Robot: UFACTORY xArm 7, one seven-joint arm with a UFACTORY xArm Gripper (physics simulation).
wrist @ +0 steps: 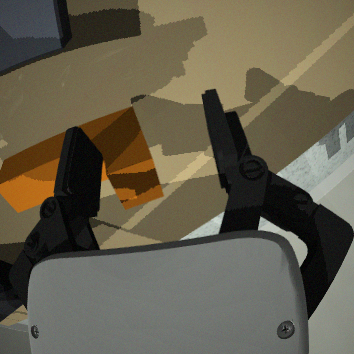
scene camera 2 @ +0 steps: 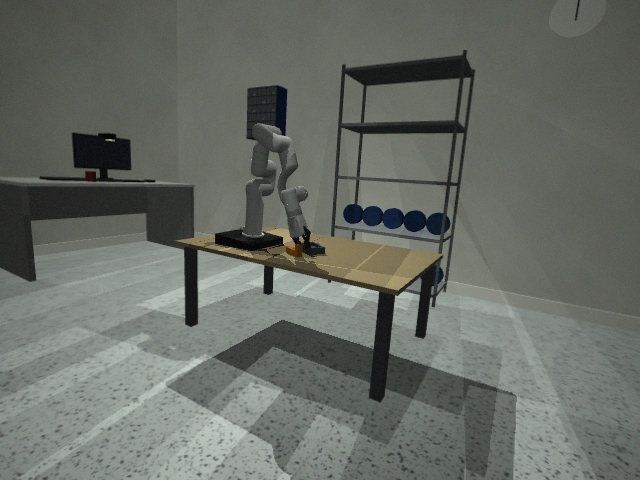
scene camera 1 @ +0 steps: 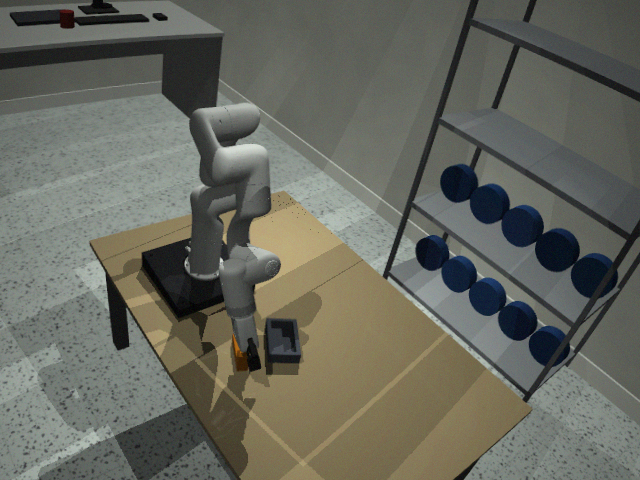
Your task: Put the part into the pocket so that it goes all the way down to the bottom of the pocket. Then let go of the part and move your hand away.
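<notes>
The orange part [scene camera 1: 239,361] [scene camera 2: 293,251] [wrist: 142,165], a bar with a short leg at one end, is outside the pocket, low at the table, left of the dark grey pocket block [scene camera 1: 283,357] [scene camera 2: 315,250] [wrist: 30,32] in scene camera 1. The pocket's stepped recess shows in that view. My gripper [scene camera 1: 250,362] [scene camera 2: 302,241] [wrist: 144,124] is low at the part, fingers wide apart. In the wrist view one finger overlaps the part's bar; a visible gap separates the other from the leg. Whether the first finger touches the part is hidden.
The wooden table [scene camera 1: 361,330] [scene camera 2: 351,253] carries the black base plate [scene camera 1: 160,276] [scene camera 2: 227,240] of the arm. A shelf rack [scene camera 1: 423,170] [scene camera 2: 337,155] with blue discs stands beyond the table. A grey desk [scene camera 1: 191,38] [scene camera 2: 170,193] stands farther away.
</notes>
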